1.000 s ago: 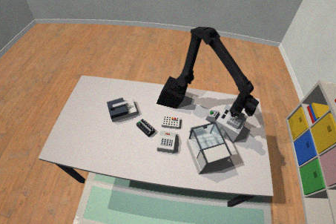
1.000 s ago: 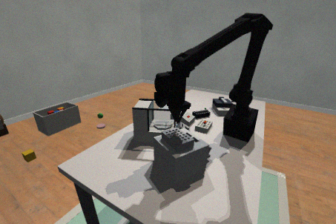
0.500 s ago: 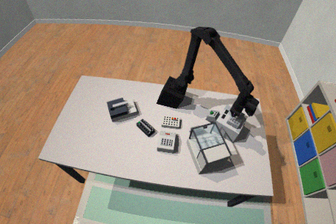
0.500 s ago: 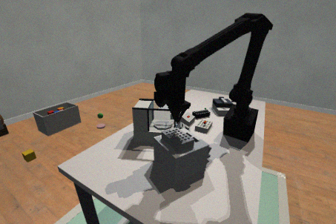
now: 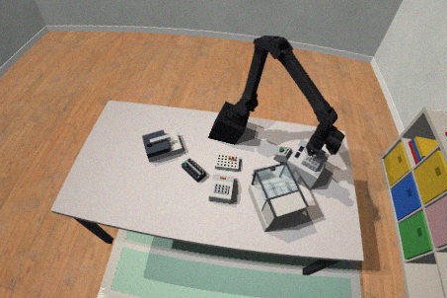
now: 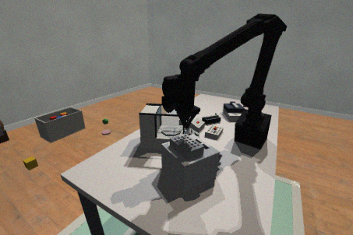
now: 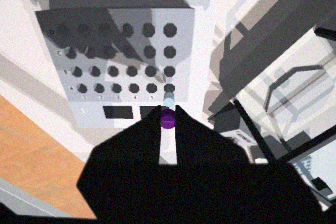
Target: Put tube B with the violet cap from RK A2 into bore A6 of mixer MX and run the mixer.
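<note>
Right now the tube B is 2 cm below my hand. Round my hand: mixer block 3 cm behind, 4 cm to the left, 7 cm below; then green start key 9 cm behind, 13 cm to the right, 15 cm below; then print key 7 cm ahead, 22 cm to the right, 15 cm below.
</note>
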